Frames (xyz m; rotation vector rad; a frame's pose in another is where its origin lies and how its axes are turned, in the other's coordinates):
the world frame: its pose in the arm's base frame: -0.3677 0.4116 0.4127 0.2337 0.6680 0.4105
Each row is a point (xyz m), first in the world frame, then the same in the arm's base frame.
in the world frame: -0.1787 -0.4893 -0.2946
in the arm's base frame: -0.5403 -0.0815 0.1208
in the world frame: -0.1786 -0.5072 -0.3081
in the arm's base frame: -0.5437 -0.0964 0.1044
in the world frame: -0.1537 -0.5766 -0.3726
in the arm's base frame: -0.5471 -0.1424 0.0180
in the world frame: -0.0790 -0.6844 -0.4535
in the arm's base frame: -0.5144 -0.1996 -0.1213
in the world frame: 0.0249 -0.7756 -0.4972
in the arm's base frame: -0.4421 -0.2320 -0.2427
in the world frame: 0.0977 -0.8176 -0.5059
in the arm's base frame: -0.3837 -0.2369 -0.3037
